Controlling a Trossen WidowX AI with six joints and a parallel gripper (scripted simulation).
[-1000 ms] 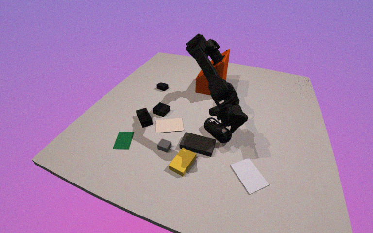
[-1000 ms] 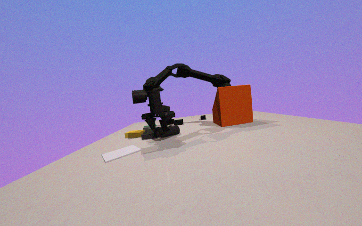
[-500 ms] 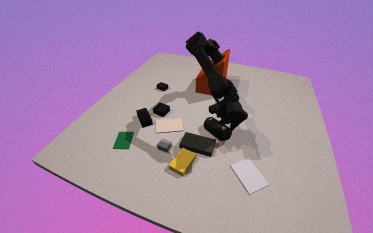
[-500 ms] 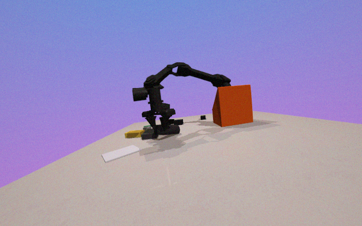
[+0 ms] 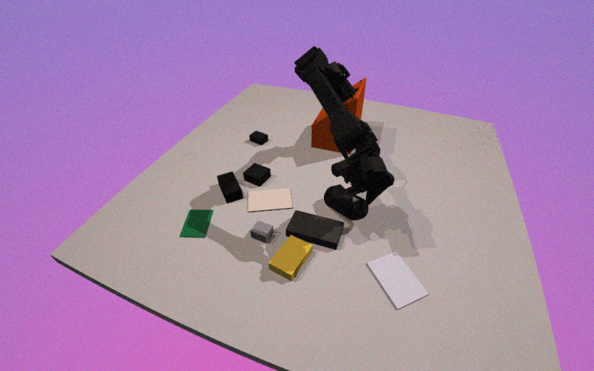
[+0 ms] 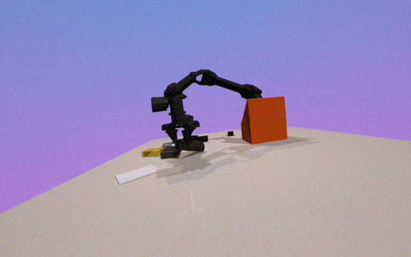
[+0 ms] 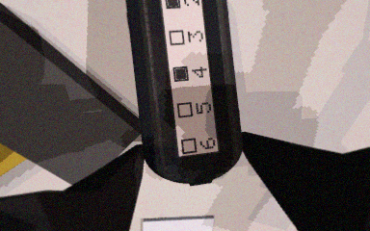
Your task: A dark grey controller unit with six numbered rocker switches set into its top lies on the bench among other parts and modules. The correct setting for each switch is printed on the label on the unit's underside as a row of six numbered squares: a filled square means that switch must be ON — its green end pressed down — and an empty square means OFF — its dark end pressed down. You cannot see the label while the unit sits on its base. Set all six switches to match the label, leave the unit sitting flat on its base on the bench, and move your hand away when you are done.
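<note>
My gripper tip is now 9 cm short of the dark grey box, 9 cm to the left of it and 4 cm above it. The rest, counted from my gripper tip: grey cube 17 cm ahead, 21 cm to the right, 4 cm below; then beige card 4 cm ahead, 27 cm to the right, 6 cm below; then yellow block 20 cm ahead, 10 cm to the right, 4 cm below.
</note>
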